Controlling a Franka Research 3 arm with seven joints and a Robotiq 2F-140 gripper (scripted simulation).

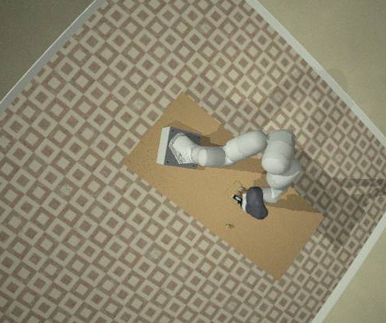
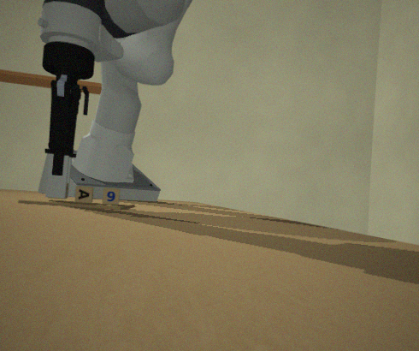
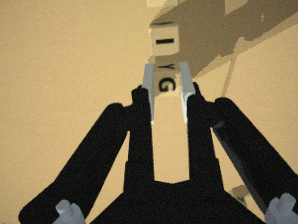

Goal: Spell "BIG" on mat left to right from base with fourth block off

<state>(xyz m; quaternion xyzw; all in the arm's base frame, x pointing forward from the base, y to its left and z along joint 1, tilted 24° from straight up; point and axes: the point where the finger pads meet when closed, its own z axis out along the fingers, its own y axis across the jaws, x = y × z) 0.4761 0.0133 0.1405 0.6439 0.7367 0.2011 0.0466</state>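
Now: the thin mat 1 cm behind my hand, 4 cm to the left of it and 4 cm below it.
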